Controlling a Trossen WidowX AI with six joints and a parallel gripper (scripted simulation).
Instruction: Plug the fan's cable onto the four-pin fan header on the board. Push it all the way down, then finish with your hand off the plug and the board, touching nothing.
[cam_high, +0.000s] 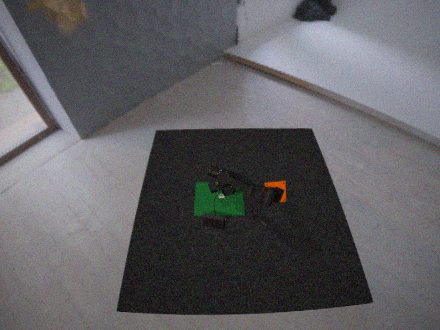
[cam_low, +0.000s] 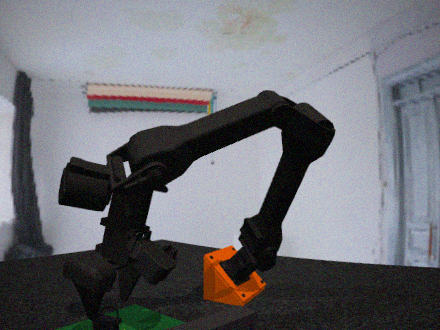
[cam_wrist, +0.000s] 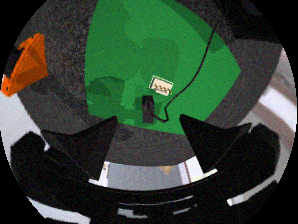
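Now: the dark fan plug 1 cm to the right of my gripper tip and 3 cm below it. The rest, counted from my gripper tip: pale four-pin header: 1 cm ahead, 4 cm to the left, 5 cm below; then black fan: 7 cm ahead, 21 cm to the left, 1 cm above; then green board: 3 cm ahead, 4 cm to the left, 6 cm below.
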